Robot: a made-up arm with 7 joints.
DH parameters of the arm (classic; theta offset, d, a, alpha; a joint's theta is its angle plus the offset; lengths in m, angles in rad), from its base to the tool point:
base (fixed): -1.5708 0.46 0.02 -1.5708
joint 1: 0 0 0.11 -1.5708
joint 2: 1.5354 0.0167 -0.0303 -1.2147
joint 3: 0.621 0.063 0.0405 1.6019
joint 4: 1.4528 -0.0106 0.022 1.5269
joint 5: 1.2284 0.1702 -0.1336 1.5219
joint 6: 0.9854 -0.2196 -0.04 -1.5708
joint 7: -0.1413 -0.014 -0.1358 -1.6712
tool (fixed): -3.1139 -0.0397 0 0
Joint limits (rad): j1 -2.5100..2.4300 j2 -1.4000..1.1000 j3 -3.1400..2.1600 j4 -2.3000..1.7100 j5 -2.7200..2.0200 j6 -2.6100..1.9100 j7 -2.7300..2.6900
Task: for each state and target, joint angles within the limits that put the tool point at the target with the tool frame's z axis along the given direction. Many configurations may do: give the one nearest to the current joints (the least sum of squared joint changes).
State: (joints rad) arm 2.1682 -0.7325 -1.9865 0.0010 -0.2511 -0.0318 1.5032
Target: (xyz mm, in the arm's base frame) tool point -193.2 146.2 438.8 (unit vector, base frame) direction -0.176 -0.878 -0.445
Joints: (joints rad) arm 2.2431 -0.0020 -1.7162 0.1722 0.4213 -0.1071 1.5068
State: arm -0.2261 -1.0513 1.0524 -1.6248 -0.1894 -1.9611 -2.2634
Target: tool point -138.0 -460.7 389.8 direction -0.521 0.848 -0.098
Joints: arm -0.4538 -1.2598 1.7016 -2.1538 -0.2873 -2.3735 -1.6362
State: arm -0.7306 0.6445 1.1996 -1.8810 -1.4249 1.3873 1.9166
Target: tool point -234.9 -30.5 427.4 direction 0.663 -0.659 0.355
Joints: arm -0.7405 0.9456 1.2673 -1.9252 -1.6656 1.5089 2.6900
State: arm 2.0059 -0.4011 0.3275 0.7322 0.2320 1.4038 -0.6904
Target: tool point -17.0 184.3 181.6 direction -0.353 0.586 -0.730
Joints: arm 2.1465 -1.2625 -0.4585 1.2133 -0.1173 1.0493 -0.5329
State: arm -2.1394 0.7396 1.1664 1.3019 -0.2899 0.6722 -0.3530
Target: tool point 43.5 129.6 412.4 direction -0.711 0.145 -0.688
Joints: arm -2.2369 0.8803 0.9793 1.3368 -0.5590 0.7611 0.2964
